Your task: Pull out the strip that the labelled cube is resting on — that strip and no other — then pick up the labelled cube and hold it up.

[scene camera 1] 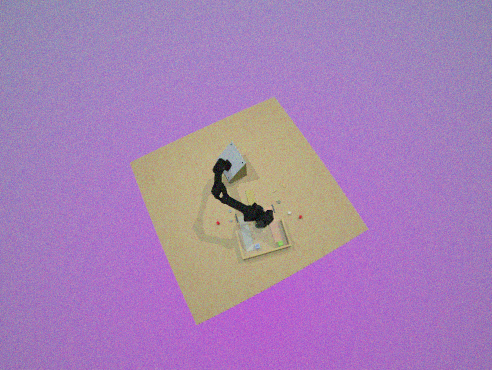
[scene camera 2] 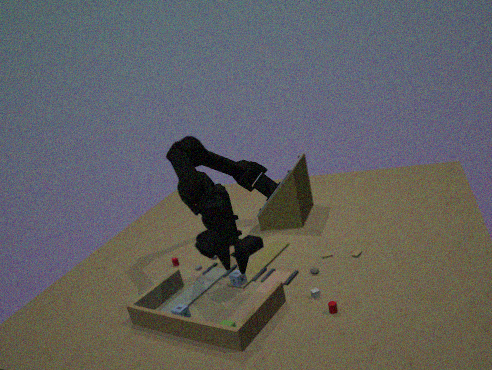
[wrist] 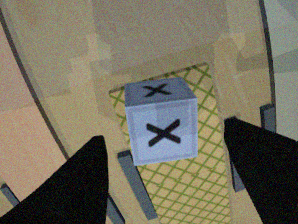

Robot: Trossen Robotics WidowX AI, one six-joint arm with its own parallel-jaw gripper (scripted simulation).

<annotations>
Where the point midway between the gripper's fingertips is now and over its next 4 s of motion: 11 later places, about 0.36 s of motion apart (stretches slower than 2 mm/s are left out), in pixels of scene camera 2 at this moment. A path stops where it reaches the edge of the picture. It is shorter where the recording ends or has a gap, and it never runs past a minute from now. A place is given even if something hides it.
The gripper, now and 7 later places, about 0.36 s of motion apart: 235, 271; 237, 277; 239, 276; 242, 260; 244, 252; 248, 246; 249, 237; 247, 232
</annotations>
